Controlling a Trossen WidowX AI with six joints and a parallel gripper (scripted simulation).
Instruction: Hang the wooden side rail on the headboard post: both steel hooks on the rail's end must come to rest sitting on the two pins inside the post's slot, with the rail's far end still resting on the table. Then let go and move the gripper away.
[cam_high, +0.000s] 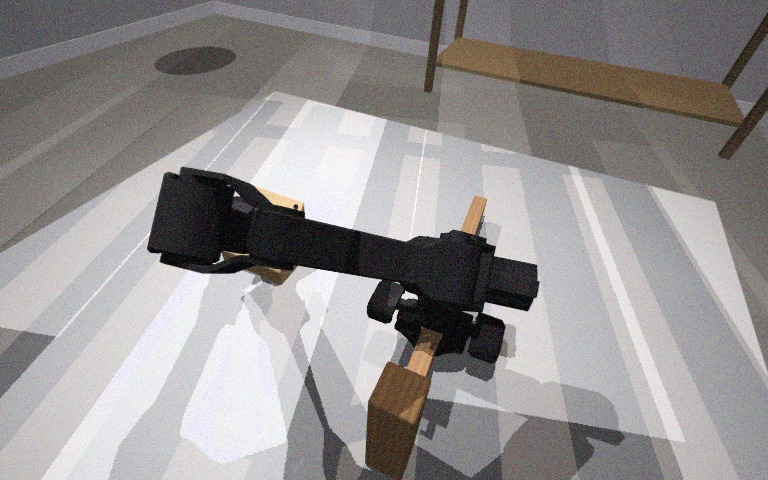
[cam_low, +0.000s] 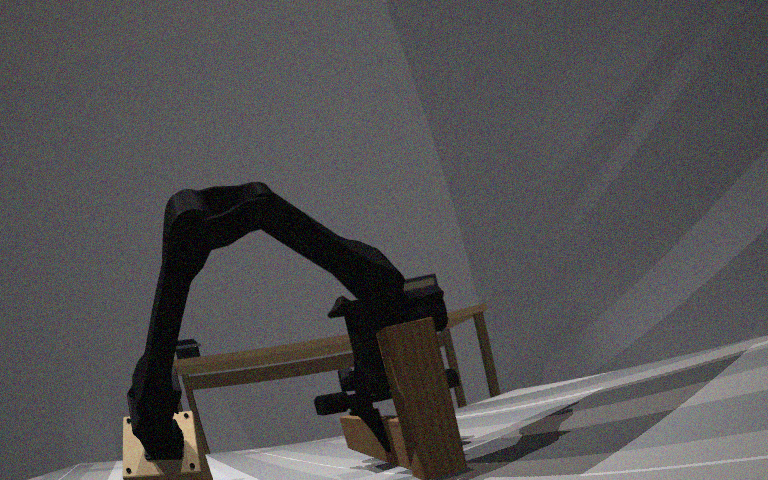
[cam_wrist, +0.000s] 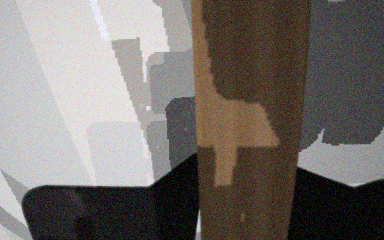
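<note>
Right now the wooden headboard post is 10 mm ahead of my gripper tip, 150 mm to the right of it and 60 mm above it.
</note>
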